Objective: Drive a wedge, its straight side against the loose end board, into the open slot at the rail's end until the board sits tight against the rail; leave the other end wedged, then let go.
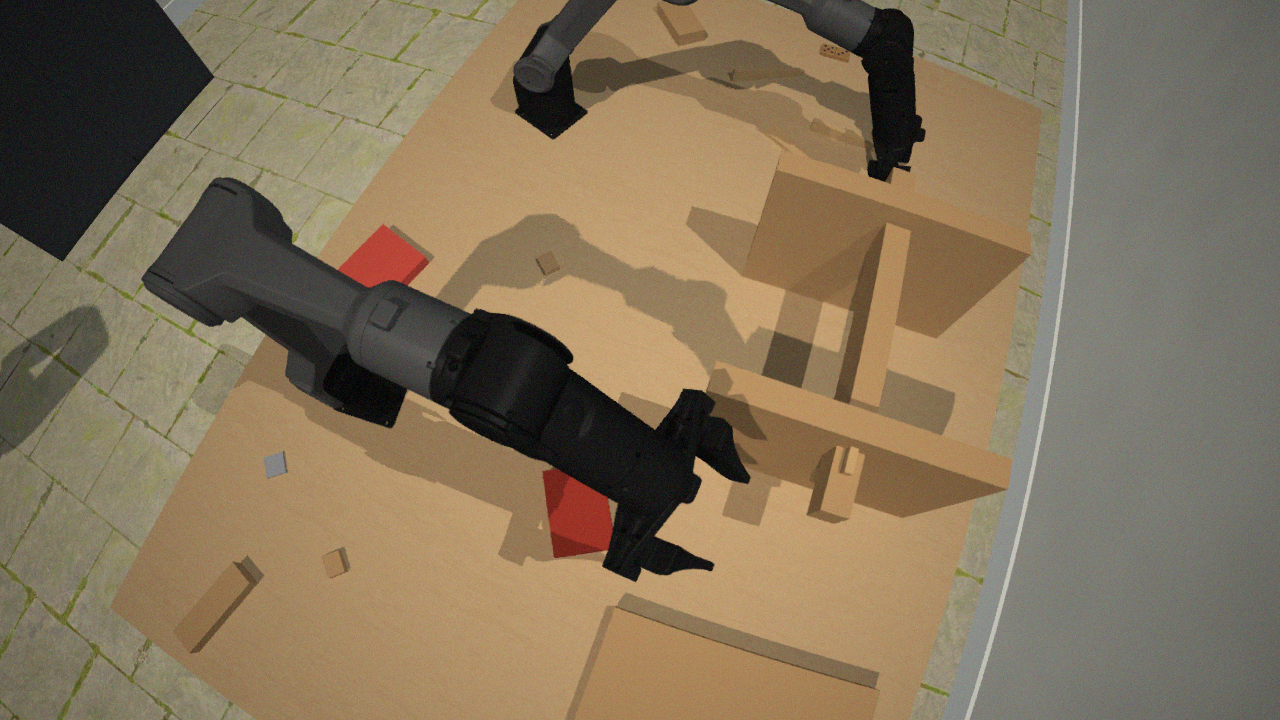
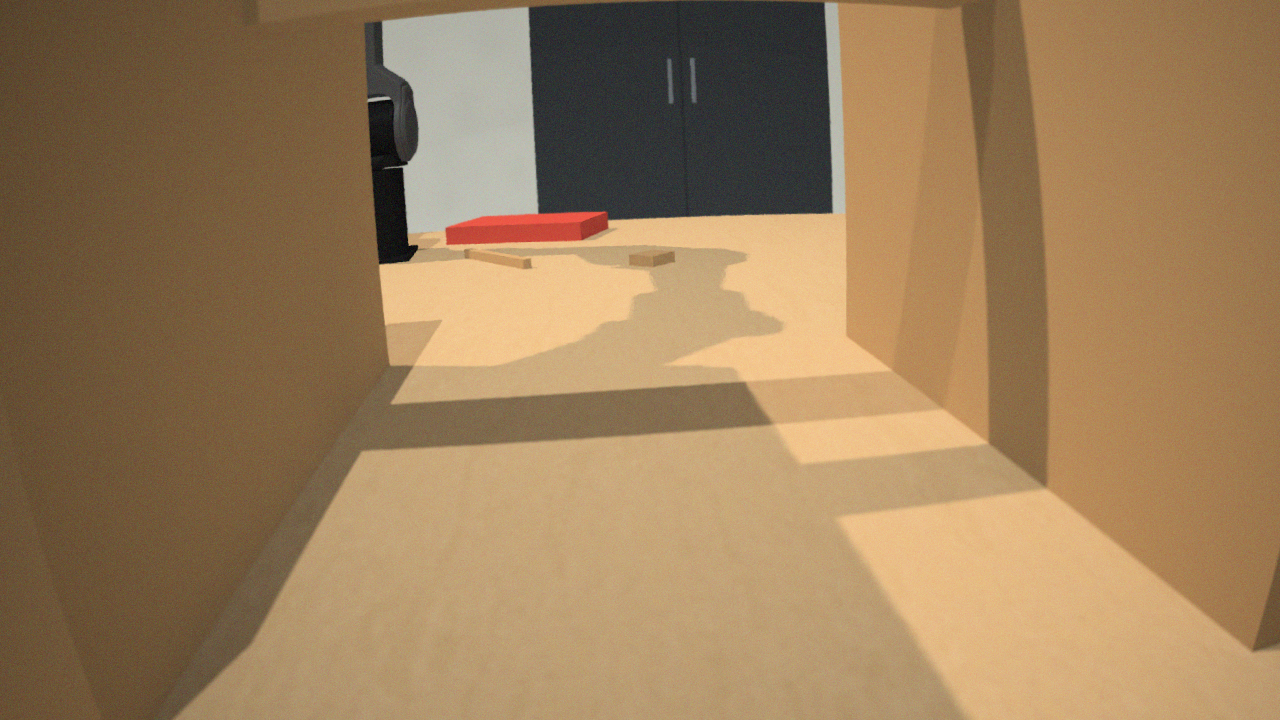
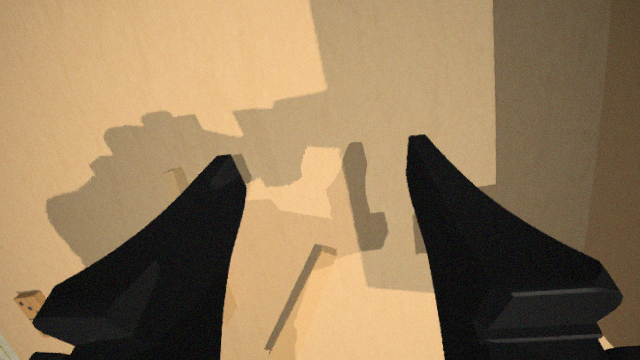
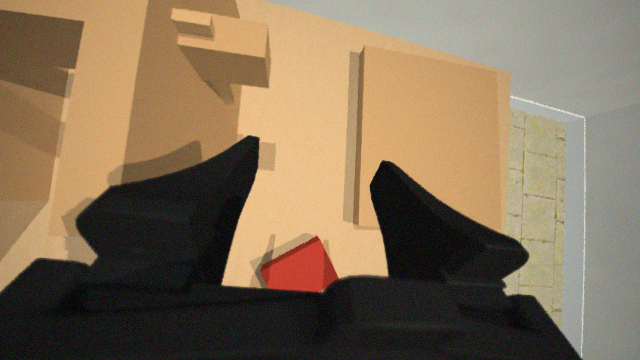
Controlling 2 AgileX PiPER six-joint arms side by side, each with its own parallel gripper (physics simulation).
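The wooden rail point(image 1: 881, 313) point(image 2: 617, 4) spans two upright end boards. The lower board point(image 1: 868, 438) point(image 2: 196, 223) has the rail's end point(image 1: 836, 492) point(image 4: 230, 37) sticking out, with a wedge point(image 1: 852, 461) point(image 4: 192, 22) in it. At the upper end board point(image 1: 895, 241) point(image 2: 1136, 223), the slot is hidden. My left gripper point(image 1: 890, 170) point(image 3: 320, 164) is open and empty beside that board's outer side. Beyond its fingers, a thin wooden strip point(image 3: 294, 297) lies on the table; part of another strip point(image 3: 177, 177) shows. My right gripper point(image 1: 729, 523) point(image 4: 320, 163) is open and empty, below the lower board.
Red blocks point(image 1: 384, 255) point(image 1: 577, 514) point(image 2: 528, 228) point(image 4: 300, 270), a flat board point(image 1: 733, 662) point(image 4: 430, 140), a small block point(image 1: 333, 562), a longer block point(image 1: 214, 604) and a grey square point(image 1: 275, 463) lie around. A domino point(image 1: 834, 51) point(image 3: 30, 302) lies near the upper arm.
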